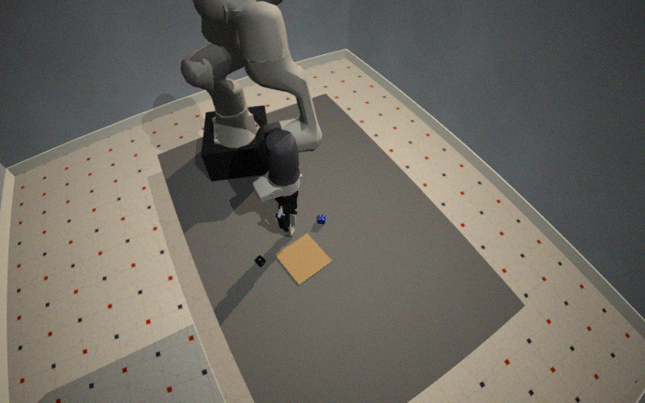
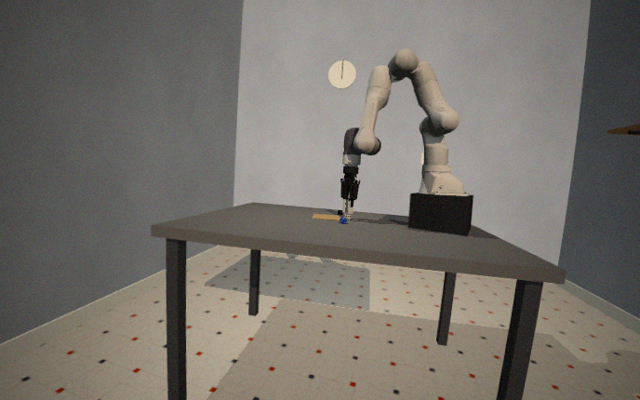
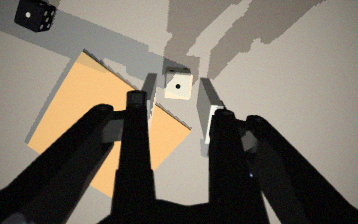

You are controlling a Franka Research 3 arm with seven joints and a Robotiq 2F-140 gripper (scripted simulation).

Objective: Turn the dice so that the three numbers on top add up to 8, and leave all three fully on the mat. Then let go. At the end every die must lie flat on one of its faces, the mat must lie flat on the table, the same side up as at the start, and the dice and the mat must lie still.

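My hand is 50 mm above the white die. From my hand the other things lie so: blue die (120 mm to the left, 50 mm below); black die (140 mm to the right, 60 mm ahead, 50 mm below); tan mat (110 mm ahead, 60 mm below).
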